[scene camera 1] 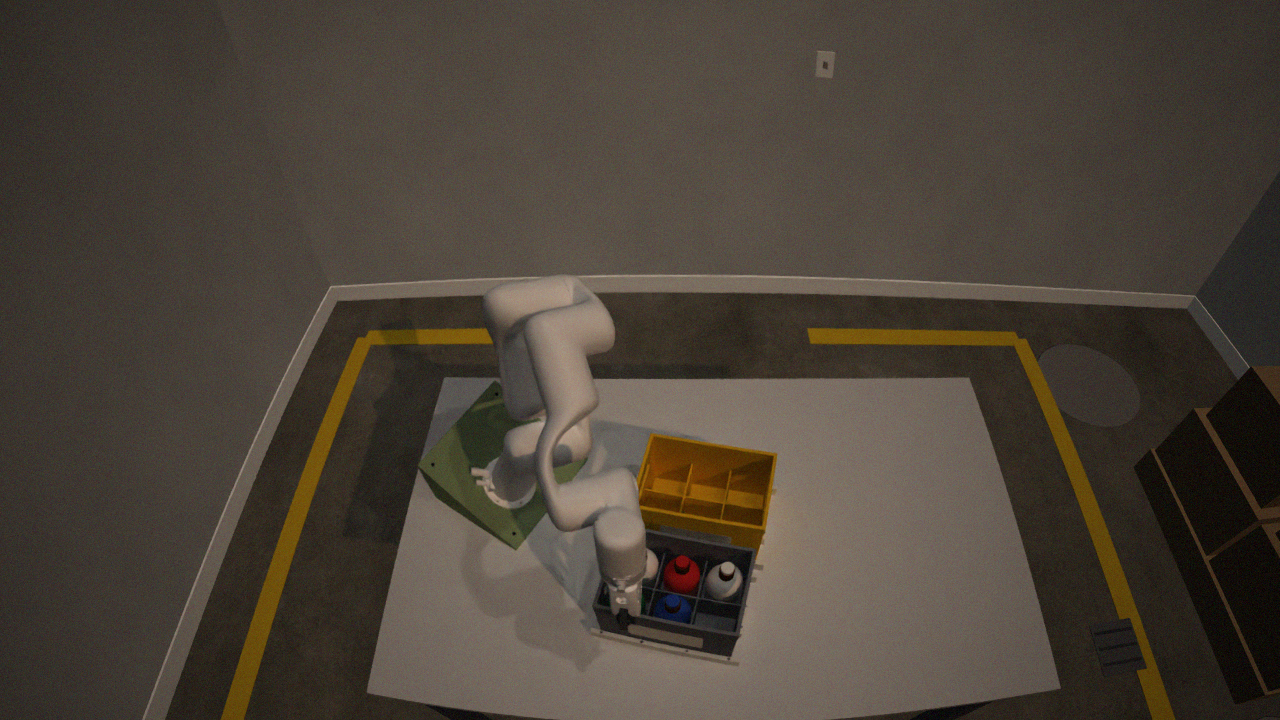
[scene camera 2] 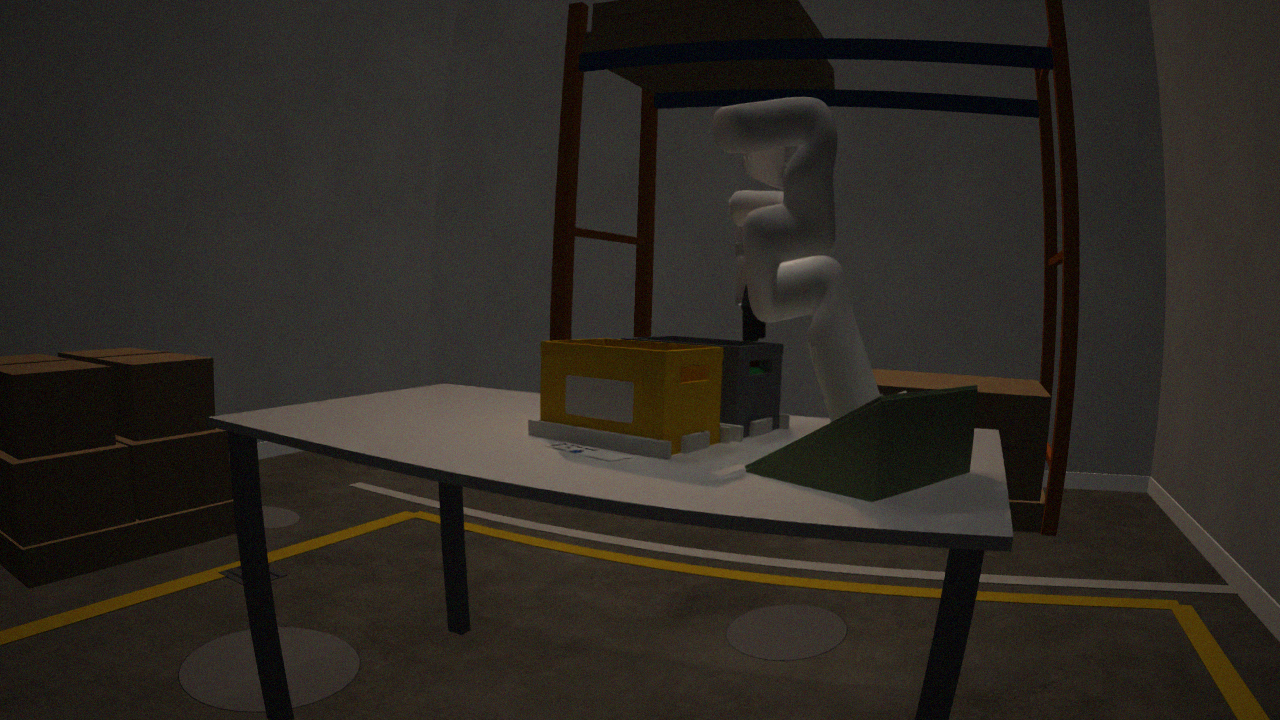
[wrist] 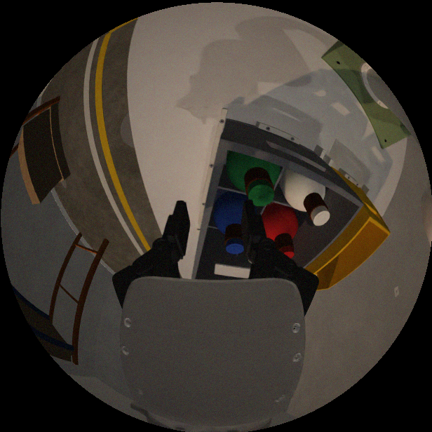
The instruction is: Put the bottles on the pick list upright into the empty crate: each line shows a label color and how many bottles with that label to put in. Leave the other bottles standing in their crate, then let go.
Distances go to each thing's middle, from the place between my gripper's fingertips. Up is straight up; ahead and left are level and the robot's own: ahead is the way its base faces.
My hand is 90 mm short of the blue bottle (scene camera 1: 673, 607), 90 mm above it and 10 mm to the right of it. Also, from my hand: red bottle (scene camera 1: 681, 575) 120 mm ahead, 90 mm to the left, 90 mm below.
